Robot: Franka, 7 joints.
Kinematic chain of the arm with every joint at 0, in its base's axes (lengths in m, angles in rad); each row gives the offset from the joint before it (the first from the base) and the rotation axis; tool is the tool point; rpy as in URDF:
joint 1: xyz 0 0 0.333 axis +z
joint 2: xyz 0 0 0 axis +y
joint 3: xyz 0 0 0.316 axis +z
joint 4: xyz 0.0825 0 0 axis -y
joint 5: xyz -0.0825 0 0.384 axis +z
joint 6: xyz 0 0 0 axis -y
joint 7: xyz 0.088 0 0 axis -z
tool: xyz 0 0 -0.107 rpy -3.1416 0 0
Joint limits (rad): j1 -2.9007..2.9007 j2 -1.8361..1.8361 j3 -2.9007..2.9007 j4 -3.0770..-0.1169 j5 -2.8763..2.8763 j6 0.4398..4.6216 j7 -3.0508..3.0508
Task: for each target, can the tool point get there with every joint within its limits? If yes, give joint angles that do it. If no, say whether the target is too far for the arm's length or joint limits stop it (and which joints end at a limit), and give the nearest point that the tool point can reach.
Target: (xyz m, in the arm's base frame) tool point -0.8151 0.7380 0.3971
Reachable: no: too far | nearest point -0.6349 0.5748 0.3829 | short by 0.244 m
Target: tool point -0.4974 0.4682 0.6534
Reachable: yes | joints 1.4265 1.1972 1.8879 -1.5355 0.3901 2.9899 -2.2095
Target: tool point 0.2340 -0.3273 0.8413
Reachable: yes | joints 0.8062 0.6768 -2.1162 -1.5983 -1.2686 1.3759 1.1989
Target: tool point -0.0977 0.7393 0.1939
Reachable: yes | joints 1.1874 1.0676 0.7806 -1.3405 1.8423 2.7984 1.4620
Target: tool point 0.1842 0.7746 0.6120
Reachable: yes | joints 1.2157 1.1296 1.1615 -0.3776 0.5089 3.0824 2.5587
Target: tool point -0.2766 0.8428 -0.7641
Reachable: no: too far | nearest point -0.1782 0.5431 -0.2758 | short by 0.581 m
